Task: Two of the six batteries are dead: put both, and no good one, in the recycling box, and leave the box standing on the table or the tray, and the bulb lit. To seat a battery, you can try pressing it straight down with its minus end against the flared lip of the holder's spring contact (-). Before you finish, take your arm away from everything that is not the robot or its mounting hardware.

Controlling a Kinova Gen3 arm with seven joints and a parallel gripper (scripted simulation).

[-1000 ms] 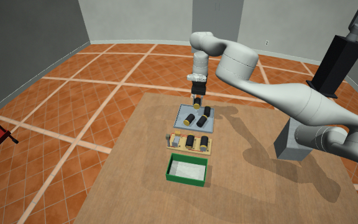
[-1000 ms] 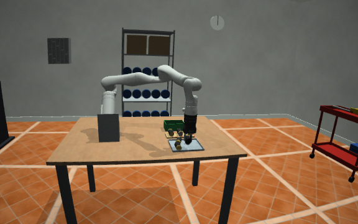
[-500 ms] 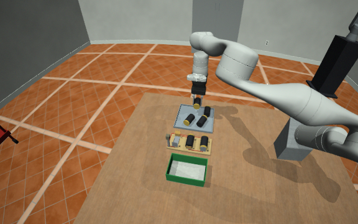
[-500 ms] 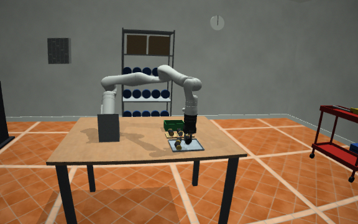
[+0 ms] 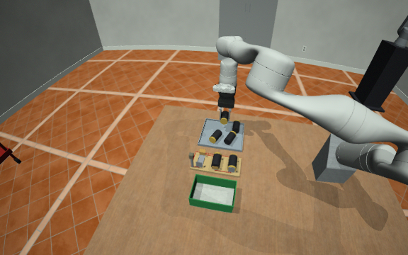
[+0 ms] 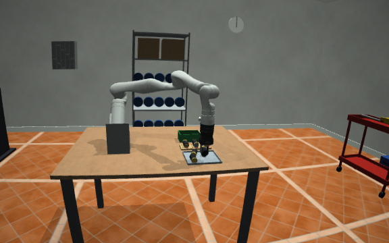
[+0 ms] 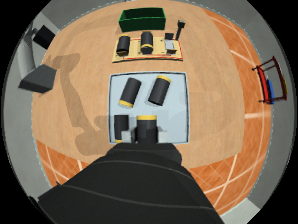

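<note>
The grey tray is 7 cm below my hand and 5 cm to the left of it. From my hand the other things lie so: green recycling box 37 cm to the left, 6 cm below, 1 cm behind.
</note>
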